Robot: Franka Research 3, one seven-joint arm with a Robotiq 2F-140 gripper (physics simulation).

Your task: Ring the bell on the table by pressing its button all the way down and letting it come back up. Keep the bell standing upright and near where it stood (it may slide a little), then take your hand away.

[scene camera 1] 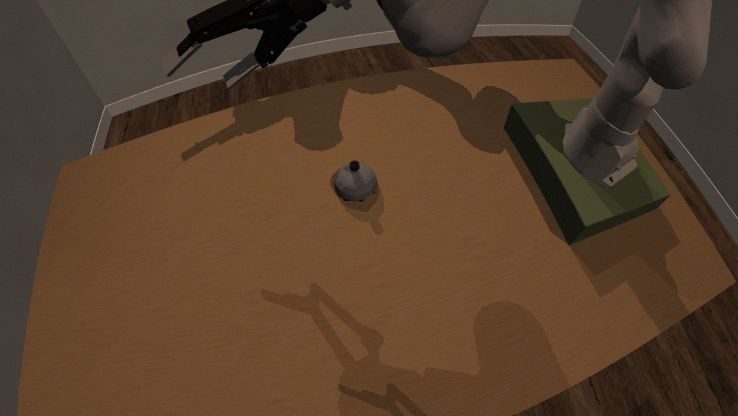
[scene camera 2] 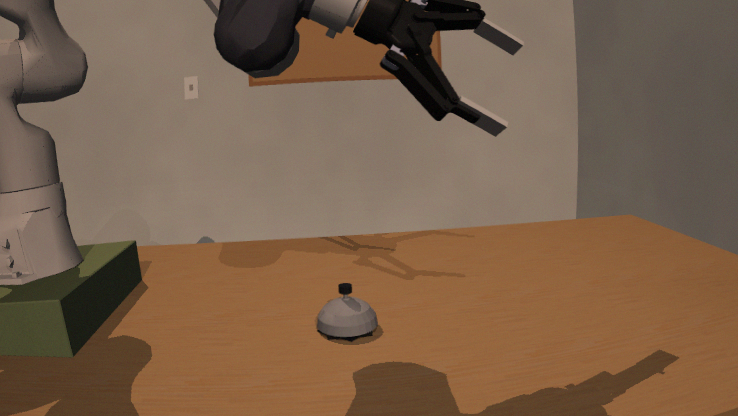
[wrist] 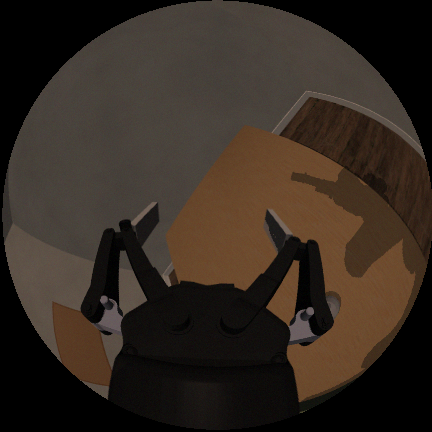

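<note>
A grey dome bell [scene camera 1: 355, 183] [scene camera 2: 346, 317] stands upright on the wooden table. Its black button [scene camera 1: 354, 165] [scene camera 2: 345, 288] is up, on a short stem above the dome. In the wrist view part of the bell [wrist: 334, 303] shows behind the right finger's linkage, and its button is hidden. My gripper [scene camera 1: 197, 79] [scene camera 2: 509, 90] [wrist: 211, 214] is wide open with nothing between its fingers. It is high above the table, well away from the bell, and is tilted outward, with its fingers pointing away from the arm's base.
The arm's base stands on a green block [scene camera 1: 540, 170] [scene camera 2: 36, 328] at one end of the wooden table [scene camera 1: 170, 248] [scene camera 2: 516, 310] [wrist: 225, 200]. Walls rise beyond the table. An orange-brown board [scene camera 2: 330, 59] [wrist: 82, 345] hangs on one wall. Shadows of the arm lie across the table.
</note>
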